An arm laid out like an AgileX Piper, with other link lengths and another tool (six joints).
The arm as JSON. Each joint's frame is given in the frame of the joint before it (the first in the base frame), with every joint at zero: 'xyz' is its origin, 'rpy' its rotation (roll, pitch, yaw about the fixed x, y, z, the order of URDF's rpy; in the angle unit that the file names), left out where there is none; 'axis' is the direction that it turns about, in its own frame. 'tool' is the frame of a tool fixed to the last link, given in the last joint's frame.
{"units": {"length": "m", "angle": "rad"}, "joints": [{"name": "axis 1", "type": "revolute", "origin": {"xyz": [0.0, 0.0, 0.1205]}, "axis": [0.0, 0.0, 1.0]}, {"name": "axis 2", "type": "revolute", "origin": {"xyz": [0.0, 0.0, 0.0]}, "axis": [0.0, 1.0, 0.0]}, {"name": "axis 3", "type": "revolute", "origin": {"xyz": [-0.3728, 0.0, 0.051]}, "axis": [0.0, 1.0, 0.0]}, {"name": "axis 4", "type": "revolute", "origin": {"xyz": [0.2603, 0.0, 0.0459]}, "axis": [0.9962, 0.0, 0.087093]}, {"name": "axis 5", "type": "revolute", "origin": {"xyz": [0.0, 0.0, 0.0]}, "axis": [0.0, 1.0, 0.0]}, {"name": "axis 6", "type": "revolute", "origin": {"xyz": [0.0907, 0.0, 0.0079]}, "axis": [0.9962, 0.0, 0.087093]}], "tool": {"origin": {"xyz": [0.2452, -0.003, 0.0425], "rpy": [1.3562, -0.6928, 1.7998]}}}
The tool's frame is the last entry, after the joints.
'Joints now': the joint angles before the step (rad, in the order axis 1, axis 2, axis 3, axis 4, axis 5, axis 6). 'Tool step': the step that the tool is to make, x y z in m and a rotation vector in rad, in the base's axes. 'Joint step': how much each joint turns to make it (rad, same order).
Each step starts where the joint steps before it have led.
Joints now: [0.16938, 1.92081, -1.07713, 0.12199, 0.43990, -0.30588]
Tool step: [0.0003, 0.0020, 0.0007, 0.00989, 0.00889, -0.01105]
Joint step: [0.00013, 0.00303, -0.01278, 0.01040, 0.01665, 0.00604]
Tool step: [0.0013, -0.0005, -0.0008, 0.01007, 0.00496, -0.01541]
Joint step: [-0.00474, 0.00491, -0.00633, 0.01276, 0.00452, 0.00265]
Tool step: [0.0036, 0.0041, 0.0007, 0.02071, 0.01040, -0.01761]
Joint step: [-0.00226, 0.01081, -0.02541, 0.02688, 0.02177, -0.00020]
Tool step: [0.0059, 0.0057, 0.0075, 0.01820, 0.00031, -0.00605]
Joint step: [-0.00007, 0.00211, -0.03474, 0.02069, 0.03082, -0.00359]
